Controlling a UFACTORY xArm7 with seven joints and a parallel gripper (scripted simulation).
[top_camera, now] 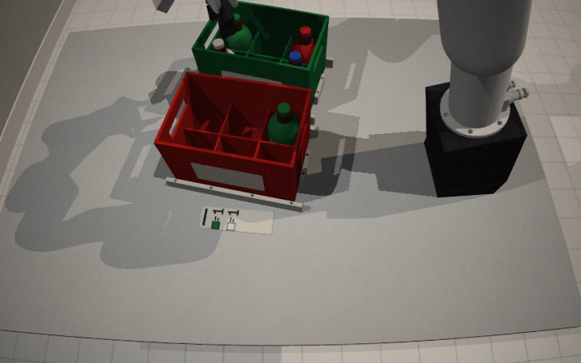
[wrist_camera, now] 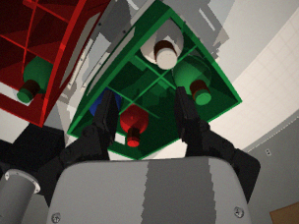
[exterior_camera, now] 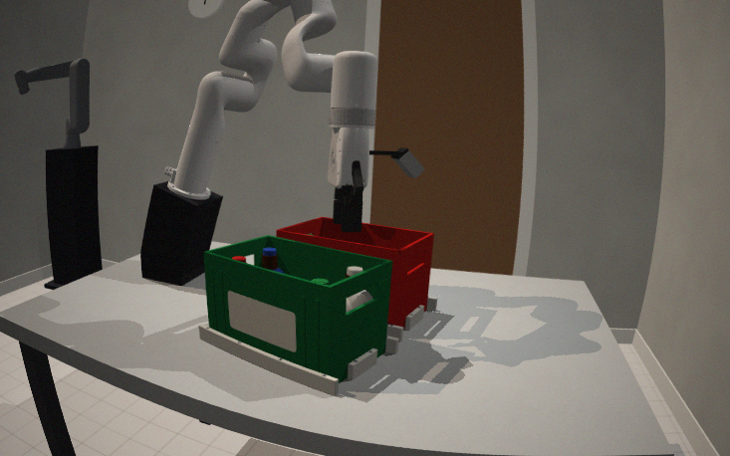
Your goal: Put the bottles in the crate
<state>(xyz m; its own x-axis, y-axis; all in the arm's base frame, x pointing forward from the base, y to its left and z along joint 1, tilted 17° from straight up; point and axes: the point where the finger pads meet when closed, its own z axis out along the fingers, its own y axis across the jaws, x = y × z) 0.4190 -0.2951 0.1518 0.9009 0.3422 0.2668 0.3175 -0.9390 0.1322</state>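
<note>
Right now my hand is 15 cm above the white-capped bottle, 2 cm to the left of it and 2 cm short of it. Also, from my hand: green crate (16 cm below, 8 cm behind, 3 cm to the right); blue bottle (15 cm below, 15 cm behind, 5 cm to the left); red bottle (18 cm behind, 15 cm below, 3 cm to the right).
</note>
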